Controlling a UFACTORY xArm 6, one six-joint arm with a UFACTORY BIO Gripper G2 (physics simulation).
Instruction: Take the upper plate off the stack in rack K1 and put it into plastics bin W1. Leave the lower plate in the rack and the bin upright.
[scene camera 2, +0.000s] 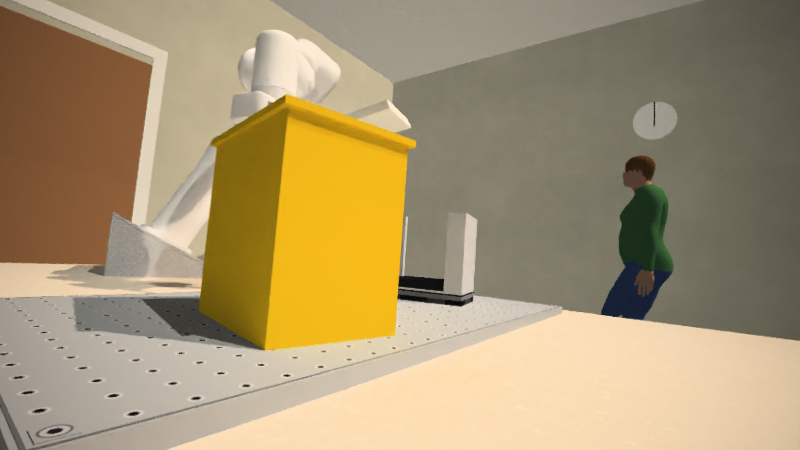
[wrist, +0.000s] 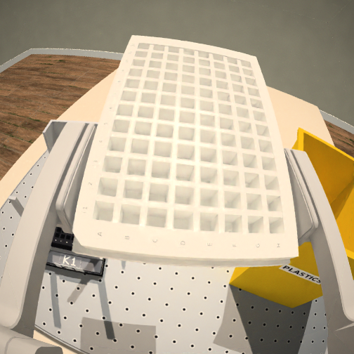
Note:
I see my gripper (wrist: 192, 146), a yellow plastics bin W1 (scene camera 2: 303, 245) and a pale deep-well plate (scene camera 2: 384, 115).
The pale deep-well plate also shows in the wrist view (wrist: 186, 167).

